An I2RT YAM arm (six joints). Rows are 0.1 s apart.
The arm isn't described. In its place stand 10 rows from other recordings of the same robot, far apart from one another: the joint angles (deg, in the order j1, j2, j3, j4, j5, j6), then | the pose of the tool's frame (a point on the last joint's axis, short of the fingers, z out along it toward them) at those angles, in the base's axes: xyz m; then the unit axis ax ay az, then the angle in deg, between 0 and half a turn.
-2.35 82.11 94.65 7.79 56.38 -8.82 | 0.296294 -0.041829 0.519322 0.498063 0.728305 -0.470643 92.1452
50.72 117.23 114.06 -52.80 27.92 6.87 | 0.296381 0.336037 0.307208 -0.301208 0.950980 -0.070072 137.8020
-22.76 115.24 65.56 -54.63 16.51 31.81 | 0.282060 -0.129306 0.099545 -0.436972 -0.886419 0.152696 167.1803
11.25 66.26 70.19 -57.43 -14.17 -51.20 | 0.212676 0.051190 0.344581 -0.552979 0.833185 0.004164 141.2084
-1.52 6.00 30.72 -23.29 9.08 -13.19 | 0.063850 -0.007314 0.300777 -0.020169 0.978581 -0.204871 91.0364
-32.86 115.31 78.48 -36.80 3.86 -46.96 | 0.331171 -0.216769 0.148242 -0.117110 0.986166 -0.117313 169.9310
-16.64 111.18 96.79 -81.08 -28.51 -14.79 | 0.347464 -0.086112 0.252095 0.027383 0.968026 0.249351 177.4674
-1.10 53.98 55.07 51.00 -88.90 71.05 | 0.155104 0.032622 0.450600 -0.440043 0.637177 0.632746 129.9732
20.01 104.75 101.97 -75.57 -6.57 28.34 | 0.333981 0.125960 0.309735 0.066494 0.993375 0.093726 172.0764
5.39 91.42 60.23 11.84 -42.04 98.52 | 0.358126 0.057736 0.268589 0.412598 0.677770 0.608597 168.2732
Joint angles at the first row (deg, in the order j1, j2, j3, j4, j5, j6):
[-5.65, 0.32, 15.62, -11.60, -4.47, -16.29]
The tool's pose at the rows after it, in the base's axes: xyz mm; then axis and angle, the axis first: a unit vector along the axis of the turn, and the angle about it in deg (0 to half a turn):
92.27, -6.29, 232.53, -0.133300, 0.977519, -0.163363, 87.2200
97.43, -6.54, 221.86, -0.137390, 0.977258, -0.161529, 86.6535
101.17, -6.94, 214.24, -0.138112, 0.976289, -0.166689, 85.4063
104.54, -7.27, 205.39, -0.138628, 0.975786, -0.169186, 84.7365
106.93, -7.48, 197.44, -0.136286, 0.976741, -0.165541, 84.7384
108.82, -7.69, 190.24, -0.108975, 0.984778, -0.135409, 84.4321
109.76, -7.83, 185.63, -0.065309, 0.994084, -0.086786, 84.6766
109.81, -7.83, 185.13, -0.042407, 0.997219, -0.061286, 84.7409
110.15, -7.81, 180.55, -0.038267, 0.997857, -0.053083, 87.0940
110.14, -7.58, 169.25, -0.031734, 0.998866, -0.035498, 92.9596
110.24, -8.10, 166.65, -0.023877, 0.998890, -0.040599, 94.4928
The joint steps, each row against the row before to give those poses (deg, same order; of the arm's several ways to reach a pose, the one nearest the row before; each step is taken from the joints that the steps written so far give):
[0.00, 0.00, -3.35, 3.89, -0.09, 0.02]
[0.00, 0.00, -2.90, 3.44, -0.41, 0.02]
[0.00, -0.01, -2.47, 3.78, 0.04, -0.02]
[0.00, 0.01, -2.45, 3.15, 0.00, 0.00]
[0.00, 0.00, -1.86, 1.79, -0.04, 0.33]
[0.00, -0.01, -1.62, 1.44, 0.04, 3.19]
[0.00, 0.01, -0.72, -0.08, 0.06, 4.96]
[0.00, 0.00, 0.00, -0.26, 0.01, 2.62]
[0.00, 0.00, 0.00, -2.41, -0.09, 0.35]
[0.00, 0.00, 0.02, -6.00, -0.37, 0.59]
[0.00, 0.31, 0.05, -1.23, 0.83, 0.00]

